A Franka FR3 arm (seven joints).
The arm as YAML. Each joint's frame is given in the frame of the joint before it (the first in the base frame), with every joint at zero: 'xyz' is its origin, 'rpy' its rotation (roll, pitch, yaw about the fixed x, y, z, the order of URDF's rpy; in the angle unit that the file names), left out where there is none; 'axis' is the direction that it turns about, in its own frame. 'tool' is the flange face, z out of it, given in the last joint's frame.
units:
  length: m
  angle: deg
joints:
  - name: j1
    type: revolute
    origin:
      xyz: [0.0, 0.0, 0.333]
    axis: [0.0, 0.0, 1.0]
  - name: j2
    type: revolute
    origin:
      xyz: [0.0, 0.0, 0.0]
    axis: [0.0, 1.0, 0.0]
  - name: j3
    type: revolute
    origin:
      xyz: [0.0, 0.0, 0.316]
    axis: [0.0, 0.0, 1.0]
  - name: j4
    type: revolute
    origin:
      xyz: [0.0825, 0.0, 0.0]
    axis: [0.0, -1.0, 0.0]
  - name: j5
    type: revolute
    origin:
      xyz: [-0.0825, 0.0, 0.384]
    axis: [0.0, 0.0, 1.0]
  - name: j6
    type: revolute
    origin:
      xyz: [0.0, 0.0, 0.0]
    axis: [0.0, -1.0, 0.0]
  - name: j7
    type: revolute
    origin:
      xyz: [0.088, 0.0, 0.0]
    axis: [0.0, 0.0, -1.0]
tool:
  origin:
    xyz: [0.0, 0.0, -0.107]
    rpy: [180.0, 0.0, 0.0]
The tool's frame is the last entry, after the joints.
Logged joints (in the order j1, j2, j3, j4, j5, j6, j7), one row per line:
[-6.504 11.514 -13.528 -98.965 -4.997 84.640 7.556]
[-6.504 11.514 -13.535 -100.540 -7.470 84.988 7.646]
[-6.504 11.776 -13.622 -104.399 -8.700 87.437 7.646]
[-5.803 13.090 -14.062 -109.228 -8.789 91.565 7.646]
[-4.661 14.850 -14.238 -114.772 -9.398 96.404 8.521]
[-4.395 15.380 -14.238 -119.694 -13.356 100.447 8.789]
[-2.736 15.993 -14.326 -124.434 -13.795 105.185 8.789]
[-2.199 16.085 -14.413 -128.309 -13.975 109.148 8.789]
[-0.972 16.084 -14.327 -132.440 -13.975 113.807 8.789]
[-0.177 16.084 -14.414 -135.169 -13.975 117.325 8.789]
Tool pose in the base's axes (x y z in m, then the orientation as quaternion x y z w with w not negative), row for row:
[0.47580 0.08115 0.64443 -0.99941 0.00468 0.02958 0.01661]
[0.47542 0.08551 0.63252 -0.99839 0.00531 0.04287 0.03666]
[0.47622 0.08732 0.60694 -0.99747 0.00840 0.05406 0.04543]
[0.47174 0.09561 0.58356 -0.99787 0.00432 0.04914 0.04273]
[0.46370 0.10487 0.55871 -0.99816 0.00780 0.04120 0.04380]
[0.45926 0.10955 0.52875 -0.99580 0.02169 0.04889 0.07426]
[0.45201 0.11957 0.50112 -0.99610 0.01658 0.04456 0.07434]
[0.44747 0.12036 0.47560 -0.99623 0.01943 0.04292 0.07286]
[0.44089 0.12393 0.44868 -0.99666 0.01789 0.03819 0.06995]
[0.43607 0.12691 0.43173 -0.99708 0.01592 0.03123 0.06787]
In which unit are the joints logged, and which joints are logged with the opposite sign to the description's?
The joints are logged in degrees. Opposite sign: j2, j3, j5.
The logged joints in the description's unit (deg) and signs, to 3 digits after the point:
[-6.504 -11.514 13.528 -98.965 4.997 84.640 7.556]
[-6.504 -11.514 13.535 -100.540 7.470 84.988 7.646]
[-6.504 -11.776 13.622 -104.399 8.700 87.437 7.646]
[-5.803 -13.090 14.062 -109.228 8.789 91.565 7.646]
[-4.661 -14.850 14.238 -114.772 9.398 96.404 8.521]
[-4.395 -15.380 14.238 -119.694 13.356 100.447 8.789]
[-2.736 -15.993 14.326 -124.434 13.795 105.185 8.789]
[-2.199 -16.085 14.413 -128.309 13.975 109.148 8.789]
[-0.972 -16.084 14.327 -132.440 13.975 113.807 8.789]
[-0.177 -16.084 14.414 -135.169 13.975 117.325 8.789]

